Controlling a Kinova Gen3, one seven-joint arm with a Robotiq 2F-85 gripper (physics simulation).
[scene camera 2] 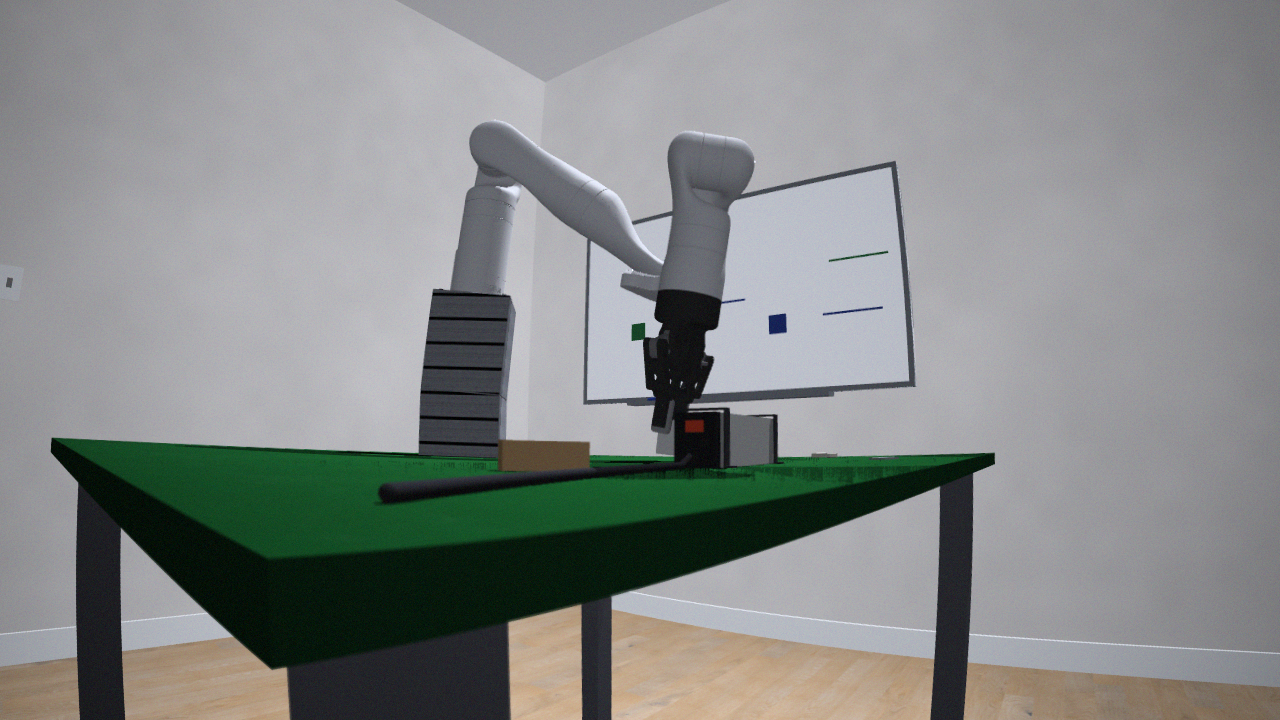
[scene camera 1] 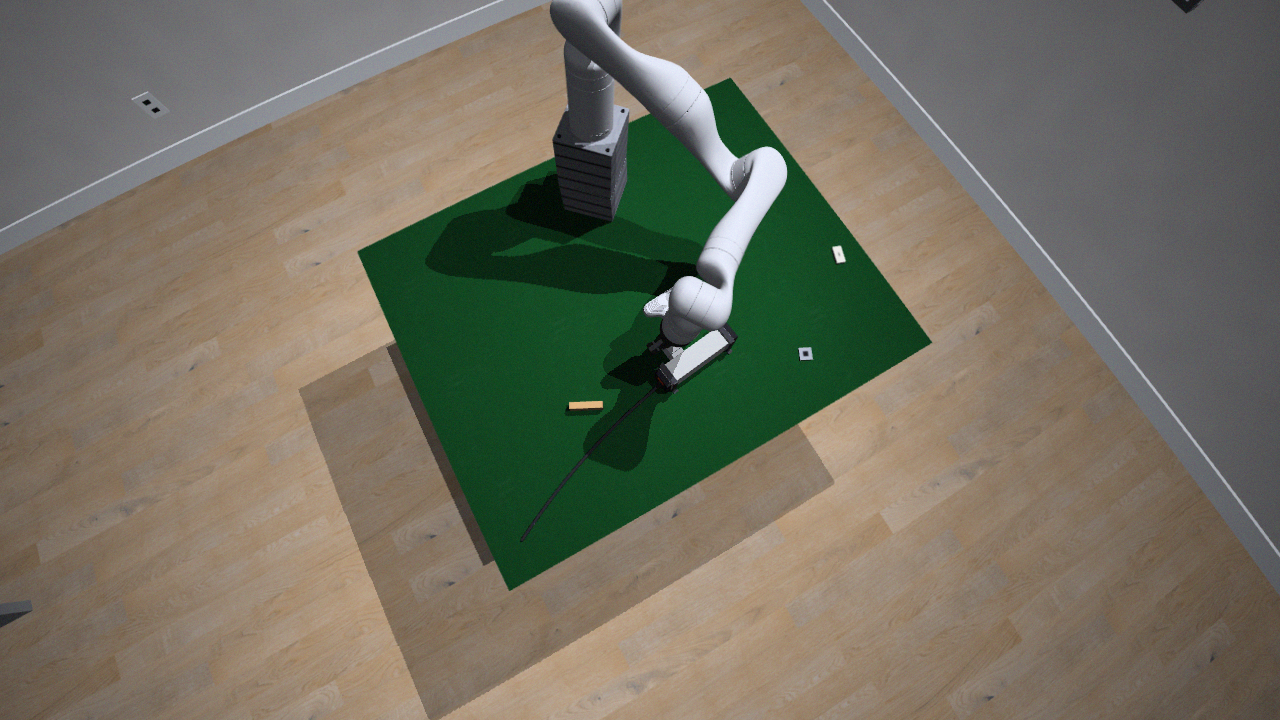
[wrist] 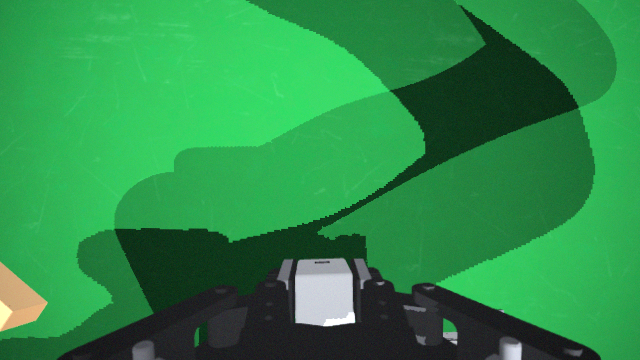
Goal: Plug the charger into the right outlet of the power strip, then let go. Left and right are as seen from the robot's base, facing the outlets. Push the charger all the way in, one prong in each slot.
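Places are measured from the arm's base along level axes (x ahead, y left, z up), in metres.
Where they show: gripper, fingertip midpoint: [scene camera 2: 667, 433] [wrist: 323, 276]; arm's base, origin of the base link: [scene camera 2: 476, 300] [scene camera 1: 591, 123].
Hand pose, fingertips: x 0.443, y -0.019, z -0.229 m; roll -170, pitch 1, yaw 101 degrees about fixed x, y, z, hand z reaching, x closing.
Each offset is from my fingertips to the top centre of the thing. Level surfaces: height alone.
The light grey charger {dx +0.026, dy +0.005, dz +0.017 m} [scene camera 1: 674, 352] [scene camera 2: 664, 443] [wrist: 324, 300] is between the fingers of my gripper [scene camera 1: 666, 350] [scene camera 2: 666, 426] [wrist: 323, 276], which is shut on it. The power strip {dx +0.058, dy +0.044, dz +0.025 m} [scene camera 1: 699, 356] [scene camera 2: 750, 438] lies on the table, white on top with dark ends. The charger is low beside the strip's long side that faces the base, near the end with the red switch and cable, which is the right end from the base. The outlets, the slots and the prongs are hidden in these views, so I cannot tell whether any prong is in a slot.
The strip's black cable [scene camera 1: 586, 455] [scene camera 2: 519, 481] runs along the green table {dz -0.036 m} [scene camera 1: 501, 304] [scene camera 2: 358, 528]. An orange-tan block {dx +0.056, dy -0.226, dz -0.011 m} [scene camera 1: 585, 405] [scene camera 2: 544, 455] [wrist: 25, 310] lies off the strip's cable end. Two small pale plates {dx -0.040, dy +0.495, dz -0.029 m} [scene camera 1: 838, 254] {dx +0.151, dy +0.291, dz -0.033 m} [scene camera 1: 805, 353] lie beyond the other end.
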